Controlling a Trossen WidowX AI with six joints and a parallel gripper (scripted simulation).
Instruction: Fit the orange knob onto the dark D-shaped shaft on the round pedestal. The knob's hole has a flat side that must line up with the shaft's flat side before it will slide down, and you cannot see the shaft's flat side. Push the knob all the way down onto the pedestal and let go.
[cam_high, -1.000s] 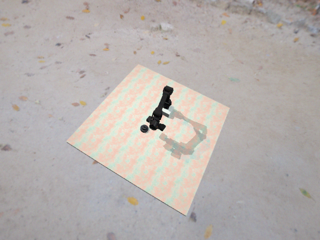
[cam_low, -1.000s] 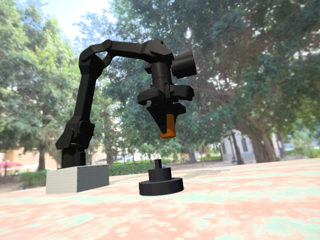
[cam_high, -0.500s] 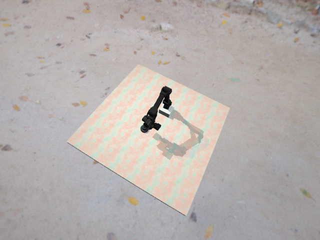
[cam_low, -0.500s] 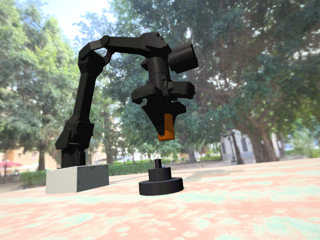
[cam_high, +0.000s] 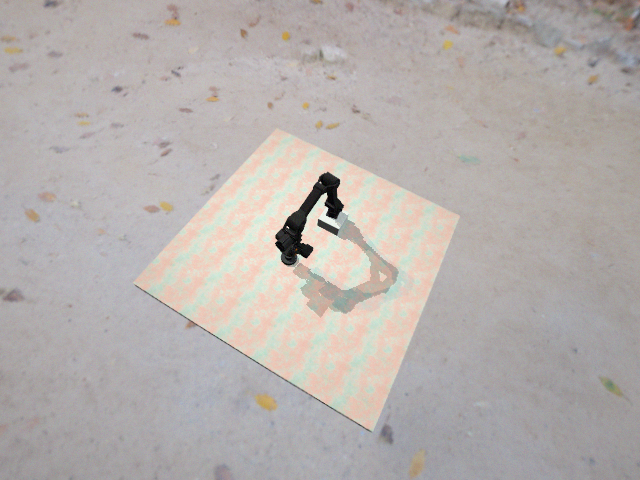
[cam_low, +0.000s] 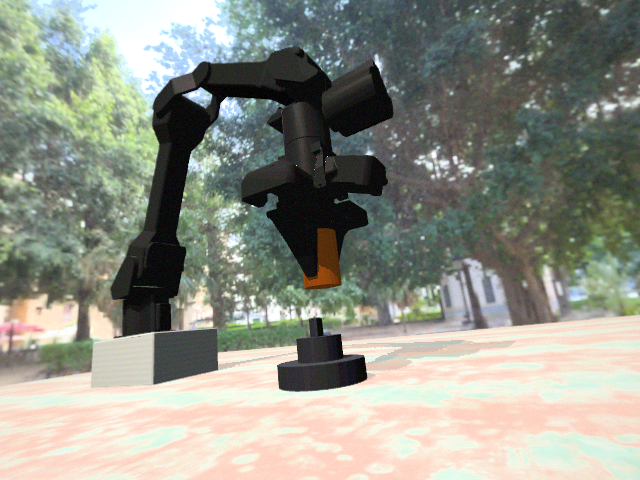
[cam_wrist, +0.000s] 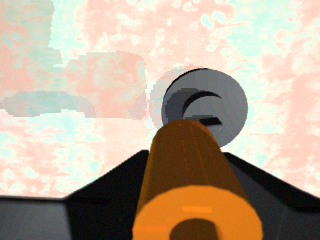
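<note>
The round pedestal lies 7 cm below my gripper tip and 2 cm to the right of it. The rest, counted from my gripper tip: orange knob: 2 cm above.
</note>
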